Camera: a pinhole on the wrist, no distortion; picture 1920 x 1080 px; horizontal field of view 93.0 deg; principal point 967.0 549.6 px. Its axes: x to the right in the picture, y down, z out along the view. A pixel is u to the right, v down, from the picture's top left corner.
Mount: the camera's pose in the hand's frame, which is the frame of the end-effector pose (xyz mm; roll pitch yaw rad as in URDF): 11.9 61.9 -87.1 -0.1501 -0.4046 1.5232
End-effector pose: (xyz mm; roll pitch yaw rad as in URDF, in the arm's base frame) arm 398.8 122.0 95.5 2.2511 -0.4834 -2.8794
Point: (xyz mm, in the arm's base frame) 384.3 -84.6 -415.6
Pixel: 123.1 735.2
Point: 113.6 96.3 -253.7
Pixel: 633.9 238.4
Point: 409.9 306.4 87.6
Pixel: 1675.9 775.4
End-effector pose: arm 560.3 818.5 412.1 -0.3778 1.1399 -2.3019
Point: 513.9 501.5 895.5
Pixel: 1199.3 933.1
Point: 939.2 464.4 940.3
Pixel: outside the picture
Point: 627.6 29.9 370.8
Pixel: outside the picture
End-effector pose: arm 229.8 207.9 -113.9 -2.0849 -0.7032 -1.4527
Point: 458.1 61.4 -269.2
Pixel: 1473.0 363.2
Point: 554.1 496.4 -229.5
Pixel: 696.7 904.0
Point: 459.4 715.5 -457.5
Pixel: outside the picture
